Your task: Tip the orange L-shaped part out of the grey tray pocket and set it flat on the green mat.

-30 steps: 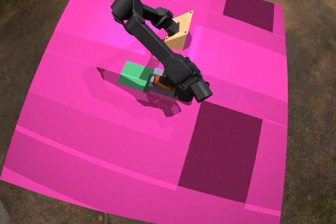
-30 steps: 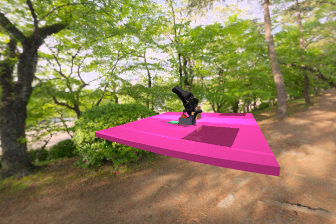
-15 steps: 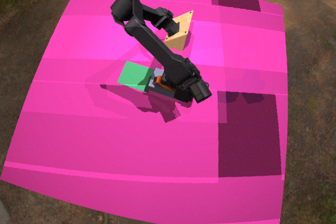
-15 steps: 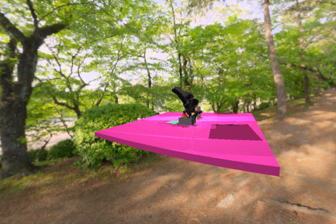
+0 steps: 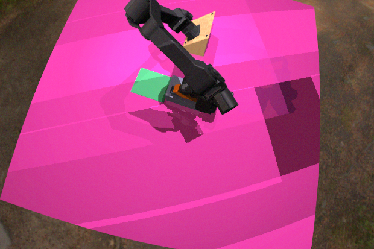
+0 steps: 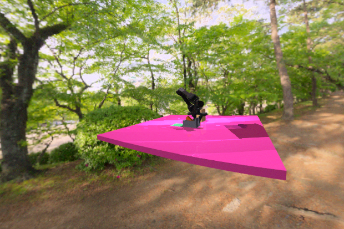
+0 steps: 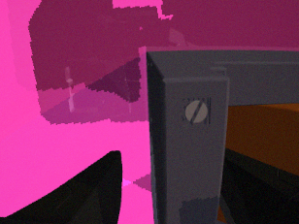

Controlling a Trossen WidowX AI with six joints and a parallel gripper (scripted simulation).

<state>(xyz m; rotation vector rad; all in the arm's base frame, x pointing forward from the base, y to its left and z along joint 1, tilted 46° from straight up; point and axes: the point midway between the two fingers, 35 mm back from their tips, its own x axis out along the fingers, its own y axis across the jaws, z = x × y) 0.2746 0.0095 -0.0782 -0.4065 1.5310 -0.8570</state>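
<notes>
Right now the orange L-shaped part is 2 cm behind my gripper tip, 5 cm to the right of it and 1 cm above it. Also, from my gripper tip: green mat (6 cm behind, 22 cm to the right, 5 cm below).
</notes>
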